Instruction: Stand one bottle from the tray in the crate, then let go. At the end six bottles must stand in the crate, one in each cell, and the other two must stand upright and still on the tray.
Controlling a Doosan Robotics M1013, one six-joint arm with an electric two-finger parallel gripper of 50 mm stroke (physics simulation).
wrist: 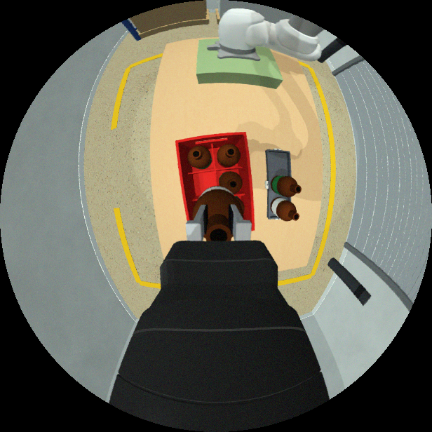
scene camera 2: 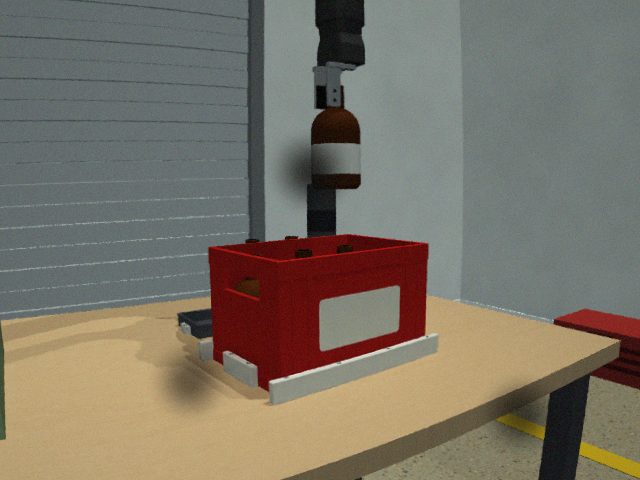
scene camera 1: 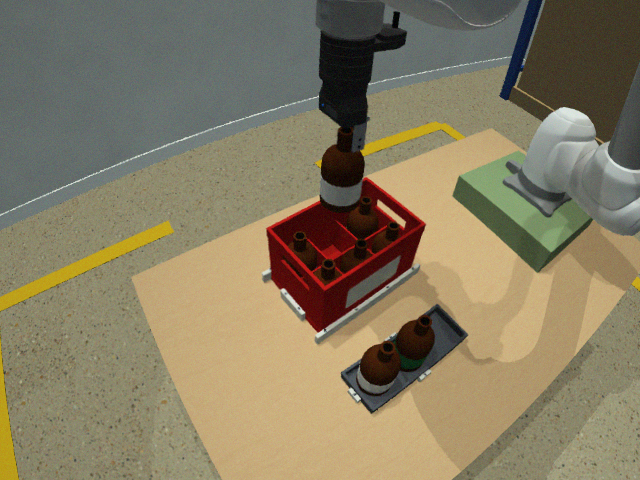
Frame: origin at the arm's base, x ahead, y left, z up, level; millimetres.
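Where they show: gripper, fingertip midpoint: [scene camera 2: 327, 107] [scene camera 1: 351, 145]; arm's base, link origin: [scene camera 1: 537, 190].
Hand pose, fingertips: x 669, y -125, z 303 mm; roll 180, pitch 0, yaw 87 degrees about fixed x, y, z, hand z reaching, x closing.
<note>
Things, the pixels of their centre, and the offset from my fingertips. Level surfaces: height alone.
- brown bottle with a white label, body centre: [scene camera 2: 335, 137] [scene camera 1: 342, 168] dz -44, dx +14, dy -1 mm
- red crate, body centre: [scene camera 2: 320, 303] [scene camera 1: 345, 253] dz -292, dx -16, dy -1 mm
- grey tray, body centre: [scene camera 2: 253, 315] [scene camera 1: 407, 356] dz -366, dx -2, dy +248 mm
- green-labelled bottle, body centre: [scene camera 1: 414, 340] dz -297, dx -2, dy +247 mm
- white-labelled bottle, body centre: [scene camera 1: 380, 365] dz -297, dx +86, dy +247 mm
- wooden table, surface height: dz -379 mm
My gripper [scene camera 1: 351, 136] [scene camera 2: 327, 93] [wrist: 217, 213] is shut on the neck of a brown bottle with a white label [scene camera 1: 341, 178] [scene camera 2: 336, 149] [wrist: 218, 202]. The bottle hangs upright above the red crate [scene camera 1: 310, 304] [scene camera 2: 242, 330] [wrist: 251, 200], apart from it. Several brown bottles stand in the crate's cells; one cell in the middle of the far row is empty in scene camera 1. On the grey tray [scene camera 1: 447, 325] [scene camera 2: 194, 323] [wrist: 277, 160] stand a green-labelled bottle [scene camera 1: 415, 341] [wrist: 285, 186] and a white-labelled bottle [scene camera 1: 379, 367] [wrist: 284, 209], both upright. The held bottle hides part of the crate in the wrist view.
White rails [scene camera 1: 367, 304] [scene camera 2: 356, 366] lie along the crate's base on the wooden table [scene camera 1: 232, 361] [scene camera 2: 129, 413] [wrist: 170, 110]. Small white blocks sit at the tray's edges. The arm's base stands on a green block [scene camera 1: 496, 206] [wrist: 235, 77].
</note>
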